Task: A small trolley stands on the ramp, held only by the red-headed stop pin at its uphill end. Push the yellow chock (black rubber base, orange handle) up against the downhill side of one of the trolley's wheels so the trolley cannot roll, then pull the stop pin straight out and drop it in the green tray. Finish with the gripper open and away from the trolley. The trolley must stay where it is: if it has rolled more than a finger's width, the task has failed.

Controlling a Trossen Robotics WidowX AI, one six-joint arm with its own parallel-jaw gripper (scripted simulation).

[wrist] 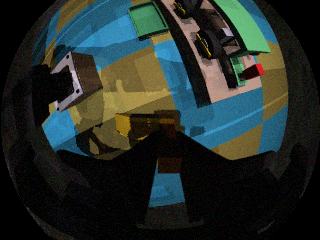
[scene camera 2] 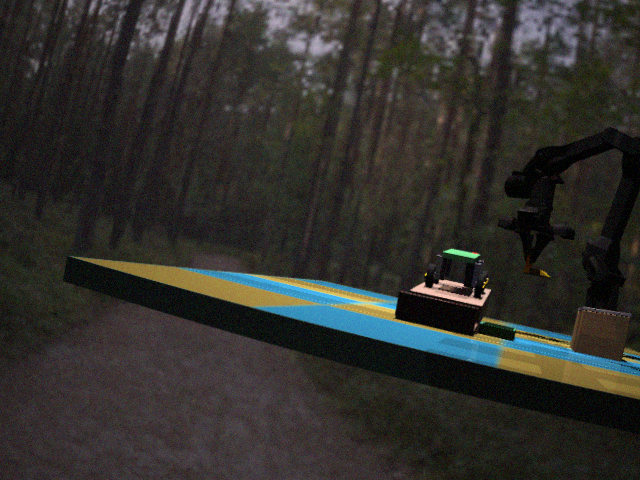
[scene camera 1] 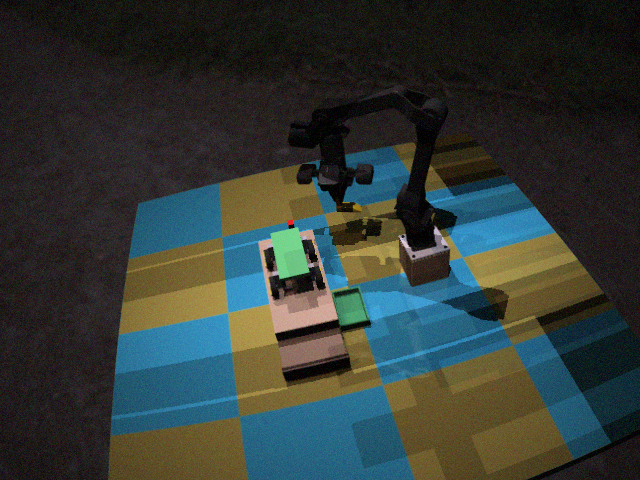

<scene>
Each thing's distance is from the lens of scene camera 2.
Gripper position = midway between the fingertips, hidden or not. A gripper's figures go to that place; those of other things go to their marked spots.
gripper (scene camera 2: 529,262): 153 cm
trolley (scene camera 2: 476,277): 135 cm
</scene>
